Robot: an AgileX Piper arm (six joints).
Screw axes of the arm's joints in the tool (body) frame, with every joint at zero. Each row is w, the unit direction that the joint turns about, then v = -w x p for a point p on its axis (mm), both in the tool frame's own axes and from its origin. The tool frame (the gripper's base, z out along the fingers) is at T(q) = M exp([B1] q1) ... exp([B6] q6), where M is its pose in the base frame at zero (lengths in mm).
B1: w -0.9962 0 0.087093 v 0 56.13 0
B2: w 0 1 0 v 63.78 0 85.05
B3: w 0 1 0 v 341.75 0 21.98
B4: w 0 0 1 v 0 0 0
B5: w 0 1 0 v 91 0 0
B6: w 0 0 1 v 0 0 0
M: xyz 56.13 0 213.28 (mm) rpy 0 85.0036 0 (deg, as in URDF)
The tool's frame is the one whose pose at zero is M.
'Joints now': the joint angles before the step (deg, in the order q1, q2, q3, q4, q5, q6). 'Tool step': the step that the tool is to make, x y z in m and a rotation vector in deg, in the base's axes. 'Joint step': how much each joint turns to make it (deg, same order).
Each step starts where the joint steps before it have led.
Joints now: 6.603 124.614 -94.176 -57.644 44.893 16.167
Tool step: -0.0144 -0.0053 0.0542 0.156 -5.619 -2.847
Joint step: -0.125 -6.802 0.117 0.065 2.863 0.737
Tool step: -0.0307 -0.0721 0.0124 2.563 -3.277 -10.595
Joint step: -9.329 -5.927 6.831 -0.850 -1.924 5.236
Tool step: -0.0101 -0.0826 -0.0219 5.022 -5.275 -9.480
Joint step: -11.843 2.613 0.703 -0.363 -7.705 6.557
